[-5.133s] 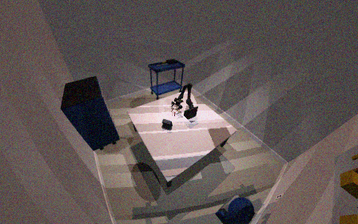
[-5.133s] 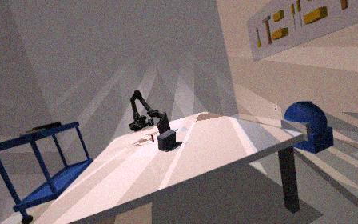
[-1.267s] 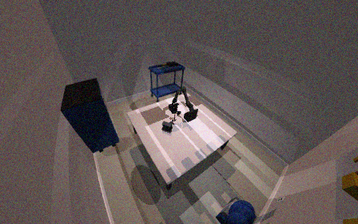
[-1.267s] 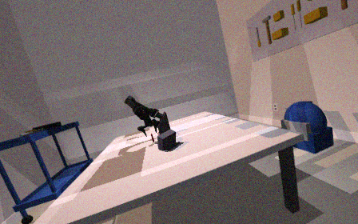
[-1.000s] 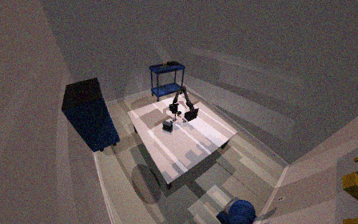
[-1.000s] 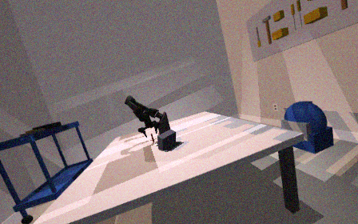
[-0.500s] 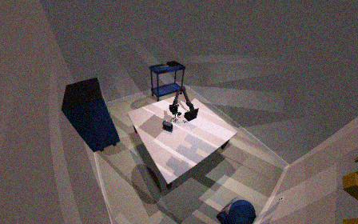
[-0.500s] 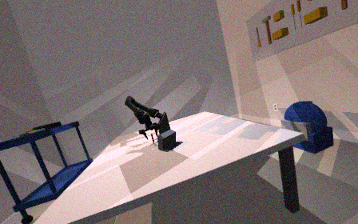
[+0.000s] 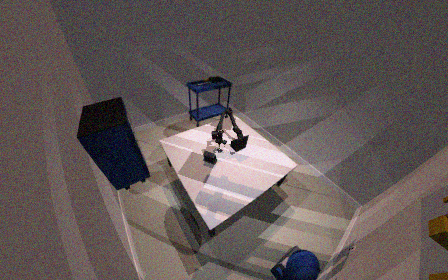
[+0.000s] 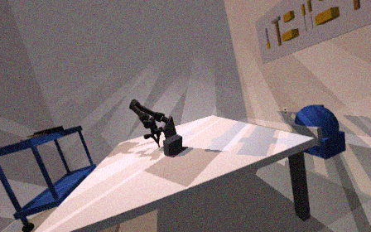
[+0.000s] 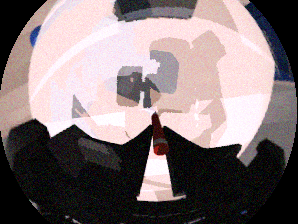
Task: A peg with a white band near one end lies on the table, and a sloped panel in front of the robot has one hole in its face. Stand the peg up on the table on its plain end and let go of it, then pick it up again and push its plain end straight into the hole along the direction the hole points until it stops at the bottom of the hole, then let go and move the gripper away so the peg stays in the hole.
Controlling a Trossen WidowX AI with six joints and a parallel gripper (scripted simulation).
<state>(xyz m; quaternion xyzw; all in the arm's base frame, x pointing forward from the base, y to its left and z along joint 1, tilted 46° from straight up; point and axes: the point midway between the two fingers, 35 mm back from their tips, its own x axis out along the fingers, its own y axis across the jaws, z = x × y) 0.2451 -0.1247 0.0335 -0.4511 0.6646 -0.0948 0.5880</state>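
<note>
My gripper tip is 20 cm short of the sloped panel, 14 cm to the right of it and 1 cm below it. From my gripper tip the other things lie so: red peg (2 cm above).
</note>
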